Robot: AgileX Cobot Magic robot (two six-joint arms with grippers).
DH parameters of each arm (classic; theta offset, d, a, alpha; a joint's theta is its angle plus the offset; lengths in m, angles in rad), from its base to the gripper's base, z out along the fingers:
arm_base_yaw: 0 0.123 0 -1.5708
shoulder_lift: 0.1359 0 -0.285 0
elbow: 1.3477 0 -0.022 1.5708
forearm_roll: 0 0.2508 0 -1.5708
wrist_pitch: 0 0 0.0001 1.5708
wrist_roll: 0 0.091 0 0
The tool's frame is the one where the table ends.
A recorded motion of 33 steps. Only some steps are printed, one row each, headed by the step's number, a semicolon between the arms.
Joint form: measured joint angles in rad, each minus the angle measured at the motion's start. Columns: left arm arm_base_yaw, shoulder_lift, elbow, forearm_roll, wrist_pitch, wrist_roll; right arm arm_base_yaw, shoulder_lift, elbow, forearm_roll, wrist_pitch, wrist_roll.
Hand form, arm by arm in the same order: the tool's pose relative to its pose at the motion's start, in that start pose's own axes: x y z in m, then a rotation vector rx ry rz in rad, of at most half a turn. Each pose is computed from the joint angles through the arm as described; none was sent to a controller.
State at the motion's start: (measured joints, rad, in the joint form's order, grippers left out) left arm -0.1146 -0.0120 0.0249 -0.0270 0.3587 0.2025; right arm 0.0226 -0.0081 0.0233 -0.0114 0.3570 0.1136
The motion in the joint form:
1: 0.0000 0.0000 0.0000 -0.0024 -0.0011 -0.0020; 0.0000 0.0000 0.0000 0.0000 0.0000 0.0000
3: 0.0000 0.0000 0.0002 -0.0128 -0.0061 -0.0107; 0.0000 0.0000 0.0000 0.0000 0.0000 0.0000
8: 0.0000 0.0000 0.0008 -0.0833 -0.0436 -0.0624; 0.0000 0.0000 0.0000 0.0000 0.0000 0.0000
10: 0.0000 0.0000 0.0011 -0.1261 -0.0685 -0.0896; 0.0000 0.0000 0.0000 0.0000 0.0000 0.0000
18: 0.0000 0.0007 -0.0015 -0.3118 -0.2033 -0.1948; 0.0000 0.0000 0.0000 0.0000 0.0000 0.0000
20: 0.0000 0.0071 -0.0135 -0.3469 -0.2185 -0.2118; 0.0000 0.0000 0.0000 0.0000 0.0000 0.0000
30: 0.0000 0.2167 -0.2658 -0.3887 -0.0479 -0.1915; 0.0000 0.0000 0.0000 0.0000 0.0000 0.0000
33: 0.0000 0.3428 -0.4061 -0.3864 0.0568 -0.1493; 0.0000 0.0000 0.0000 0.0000 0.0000 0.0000
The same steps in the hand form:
1: -0.0001 -0.0001 0.0000 0.0006 -0.0012 -0.0042; 0.0000 0.0000 0.0000 0.0000 0.0000 0.0000
3: -0.0006 -0.0003 0.0000 0.0032 -0.0067 -0.0227; 0.0000 0.0000 0.0000 0.0000 0.0000 0.0000
8: -0.0042 -0.0015 0.0000 0.0198 -0.0469 -0.1410; 0.0000 0.0000 0.0000 0.0000 0.0000 0.0000
10: -0.0066 -0.0020 -0.0002 0.0291 -0.0729 -0.2091; 0.0000 0.0000 0.0000 0.0000 0.0000 0.0000
18: -0.0199 -0.0004 -0.0022 0.0582 -0.2110 -0.4961; 0.0000 0.0000 0.0000 0.0000 0.0000 0.0000
20: -0.0249 0.0005 -0.0036 0.0657 -0.2318 -0.5473; 0.0000 0.0000 0.0000 0.0000 0.0000 0.0000
30: -0.0841 0.0044 -0.0101 0.1279 -0.1105 -0.5546; 0.0000 0.0000 0.0000 0.0000 0.0000 0.0000
33: -0.1154 0.0065 -0.0074 0.1574 -0.0264 -0.5014; 0.0000 0.0000 0.0000 0.0000 0.0000 0.0000

